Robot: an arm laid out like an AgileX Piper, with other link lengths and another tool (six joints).
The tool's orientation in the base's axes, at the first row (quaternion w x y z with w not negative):
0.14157 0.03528 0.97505 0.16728
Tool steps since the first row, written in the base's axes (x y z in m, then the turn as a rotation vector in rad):
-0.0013 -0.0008 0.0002 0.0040 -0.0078 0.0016
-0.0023 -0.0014 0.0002 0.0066 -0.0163 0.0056
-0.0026 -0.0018 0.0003 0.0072 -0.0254 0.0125
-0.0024 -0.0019 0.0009 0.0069 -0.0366 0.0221
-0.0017 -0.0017 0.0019 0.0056 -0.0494 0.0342
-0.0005 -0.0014 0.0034 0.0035 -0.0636 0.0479
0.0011 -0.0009 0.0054 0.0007 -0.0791 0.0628
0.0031 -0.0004 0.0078 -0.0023 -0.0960 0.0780
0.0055 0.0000 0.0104 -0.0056 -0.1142 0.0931
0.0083 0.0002 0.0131 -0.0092 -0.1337 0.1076
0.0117 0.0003 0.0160 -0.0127 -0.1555 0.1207
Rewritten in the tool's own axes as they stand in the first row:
0.0011 -0.0007 -0.0008 -0.0052 -0.0067 -0.0028
0.0020 -0.0013 -0.0013 -0.0097 -0.0133 -0.0083
0.0022 -0.0016 -0.0016 -0.0131 -0.0196 -0.0173
0.0018 -0.0015 -0.0021 -0.0167 -0.0269 -0.0296
0.0009 -0.0010 -0.0027 -0.0201 -0.0349 -0.0449
-0.0006 -0.0002 -0.0037 -0.0234 -0.0437 -0.0624
-0.0026 0.0010 -0.0048 -0.0265 -0.0533 -0.0816
-0.0051 0.0023 -0.0063 -0.0296 -0.0642 -0.1015
-0.0080 0.0036 -0.0078 -0.0325 -0.0763 -0.1219
-0.0114 0.0048 -0.0094 -0.0352 -0.0899 -0.1422
-0.0154 0.0059 -0.0110 -0.0378 -0.1061 -0.1619

